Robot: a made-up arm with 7 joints. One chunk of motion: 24 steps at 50 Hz.
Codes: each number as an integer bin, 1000 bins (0 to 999) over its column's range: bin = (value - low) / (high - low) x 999, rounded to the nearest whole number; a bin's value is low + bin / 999 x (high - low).
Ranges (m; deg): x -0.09..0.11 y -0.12..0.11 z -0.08..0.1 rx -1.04..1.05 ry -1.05..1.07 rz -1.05..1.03
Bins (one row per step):
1: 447 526 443 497 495 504
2: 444 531 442 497 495 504
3: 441 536 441 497 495 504
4: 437 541 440 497 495 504
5: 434 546 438 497 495 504
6: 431 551 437 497 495 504
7: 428 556 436 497 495 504
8: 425 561 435 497 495 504
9: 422 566 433 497 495 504
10: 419 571 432 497 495 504
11: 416 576 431 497 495 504
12: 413 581 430 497 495 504
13: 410 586 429 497 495 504
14: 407 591 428 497 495 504
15: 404 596 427 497 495 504
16: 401 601 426 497 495 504
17: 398 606 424 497 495 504
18: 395 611 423 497 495 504
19: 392 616 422 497 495 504
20: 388 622 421 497 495 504
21: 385 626 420 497 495 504
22: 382 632 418 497 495 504
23: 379 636 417 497 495 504
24: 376 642 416 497 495 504
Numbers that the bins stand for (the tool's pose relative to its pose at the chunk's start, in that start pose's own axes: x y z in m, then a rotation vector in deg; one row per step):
1: -0.0005 0.0011 -0.0002 0.00 0.00 0.00
2: -0.0011 0.0023 -0.0004 0.00 0.00 0.00
3: -0.0017 0.0034 -0.0005 0.00 0.00 0.00
4: -0.0025 0.0046 -0.0007 0.00 0.00 0.00
5: -0.0031 0.0057 -0.0011 0.00 0.00 0.00
6: -0.0037 0.0069 -0.0013 0.00 0.00 0.00
7: -0.0043 0.0080 -0.0014 0.00 0.00 0.00
8: -0.0049 0.0092 -0.0016 0.00 0.00 0.00
9: -0.0055 0.0103 -0.0020 0.00 0.00 0.00
10: -0.0061 0.0115 -0.0022 0.00 0.00 0.00
11: -0.0067 0.0126 -0.0023 0.00 0.00 0.00
12: -0.0073 0.0138 -0.0025 0.00 0.00 0.00
13: -0.0079 0.0149 -0.0027 0.00 0.00 0.00
14: -0.0085 0.0161 -0.0029 0.00 0.00 0.00
15: -0.0091 0.0172 -0.0031 0.00 0.00 0.00
16: -0.0097 0.0184 -0.0032 0.00 0.00 0.00
17: -0.0103 0.0195 -0.0036 0.00 0.00 0.00
18: -0.0109 0.0207 -0.0038 0.00 0.00 0.00
19: -0.0115 0.0218 -0.0040 0.00 0.00 0.00
20: -0.0123 0.0232 -0.0041 0.00 0.00 0.00
21: -0.0129 0.0241 -0.0043 0.00 0.00 0.00
22: -0.0135 0.0255 -0.0047 0.00 0.00 0.00
23: -0.0141 0.0264 -0.0049 0.00 0.00 0.00
24: -0.0147 0.0278 -0.0050 0.00 0.00 0.00

